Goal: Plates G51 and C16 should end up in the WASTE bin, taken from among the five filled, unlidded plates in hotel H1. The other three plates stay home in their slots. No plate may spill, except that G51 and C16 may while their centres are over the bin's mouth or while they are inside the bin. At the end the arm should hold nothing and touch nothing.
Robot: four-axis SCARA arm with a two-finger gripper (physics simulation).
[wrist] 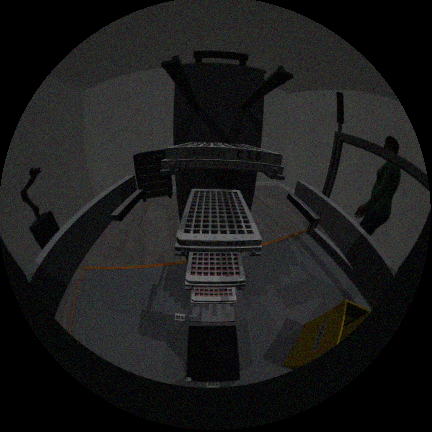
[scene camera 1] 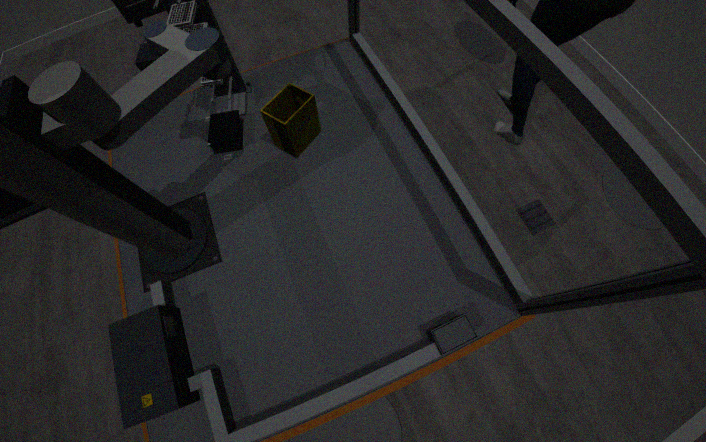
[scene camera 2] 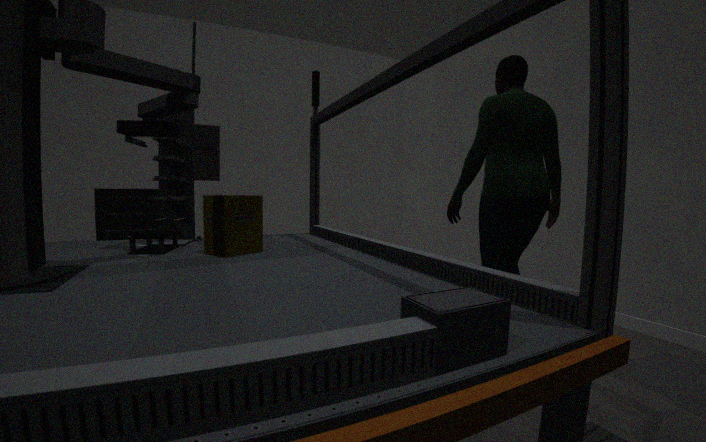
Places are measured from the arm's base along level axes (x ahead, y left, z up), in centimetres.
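Pixels of known places: gripper, fingertip midpoint: (wrist: 217,182) (scene camera 1: 183,29) (scene camera 2: 165,144); arm's base at its link origin: (scene camera 1: 177,241) (scene camera 2: 5,284).
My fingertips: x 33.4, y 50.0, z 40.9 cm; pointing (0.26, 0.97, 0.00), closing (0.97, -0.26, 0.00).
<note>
For each thing: its top centre in the pictures, then the offset to it from my fingertips.
- sight at its top centre: (wrist: 219,143) (scene camera 1: 180,13) (scene camera 2: 169,137) dx +1.3, dy +3.8, dz +3.3 cm
- second plate at its top centre: (wrist: 216,206) (scene camera 1: 192,34) (scene camera 2: 169,157) dx +1.3, dy +3.7, dz -4.5 cm
- third plate at its top centre: (wrist: 214,248) (scene camera 2: 170,176) dx +1.3, dy +3.8, dz -12.4 cm
- fourth plate at its top centre: (wrist: 212,273) (scene camera 2: 170,196) (scene camera 1: 211,70) dx +1.3, dy +3.8, dz -20.2 cm
- yellow WASTE bin at its top centre: (scene camera 2: 233,195) (scene camera 1: 287,102) dx +23.4, dy -26.8, dz -19.7 cm
- black block at its top centre: (wrist: 212,354) (scene camera 2: 154,231) (scene camera 1: 222,125) dx -3.3, dy -12.8, dz -32.7 cm
- grey box at its top centre: (scene camera 2: 456,298) (scene camera 1: 454,334) dx +41.6, dy -116.7, dz -32.2 cm
Hotel H1 (scene camera 2: 177,182) (wrist: 220,107) is a tall dark rack with several pale gridded plates stacked in its slots. In the wrist view the top plate in sight (wrist: 222,155) is almost edge-on; its dim label looks like C16, but I cannot be sure. Below it are a second plate (wrist: 218,215), a third plate (wrist: 216,265) and a fourth plate (wrist: 213,294), their labels unreadable. I cannot pick out G51. My gripper (wrist: 217,182) is open and empty, facing the hotel, its fingers wide on either side of the stack. The yellow WASTE bin (scene camera 1: 291,124) (scene camera 2: 234,226) (wrist: 320,335) stands right of the hotel, mouth up.
A black block (scene camera 1: 225,131) (wrist: 213,352) stands in front of the hotel. A grey box (scene camera 1: 453,334) (scene camera 2: 455,322) sits at the table's near corner. Fence rails edge the table. A person in green (scene camera 2: 518,156) (wrist: 382,190) stands beyond the fence. A dark rack (wrist: 136,167) is behind left.
</note>
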